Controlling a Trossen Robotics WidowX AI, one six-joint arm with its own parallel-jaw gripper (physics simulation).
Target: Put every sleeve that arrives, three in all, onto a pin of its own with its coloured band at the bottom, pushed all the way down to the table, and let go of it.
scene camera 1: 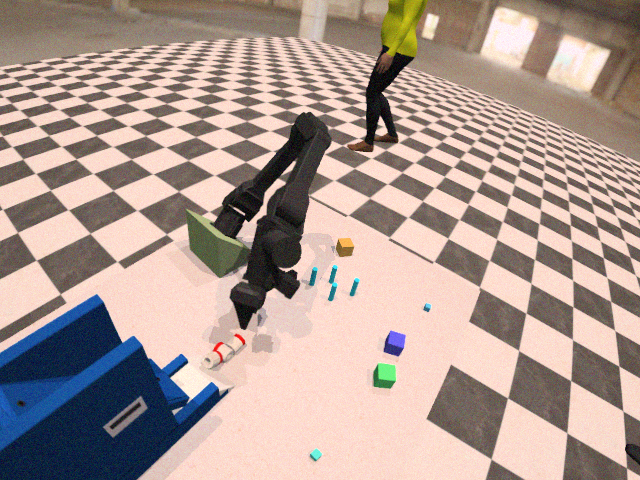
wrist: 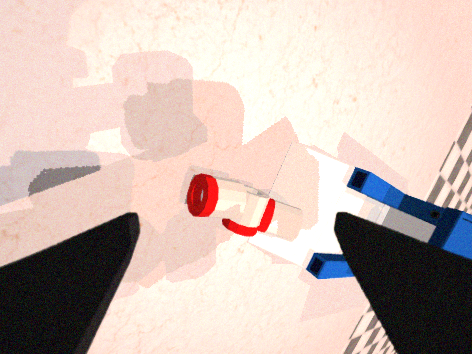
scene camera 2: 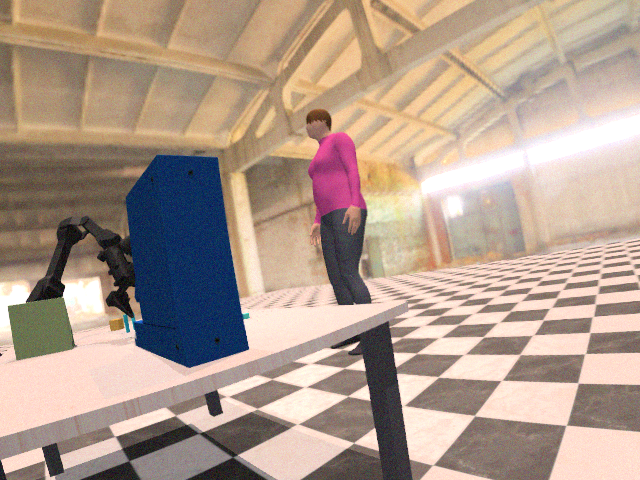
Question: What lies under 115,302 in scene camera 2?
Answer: My gripper.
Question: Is my gripper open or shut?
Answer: Open.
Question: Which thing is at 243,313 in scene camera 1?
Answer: My gripper.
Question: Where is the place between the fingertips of my gripper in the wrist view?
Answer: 238,221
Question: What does my gripper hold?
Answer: Nothing.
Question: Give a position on a blue dispenser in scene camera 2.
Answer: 185,283
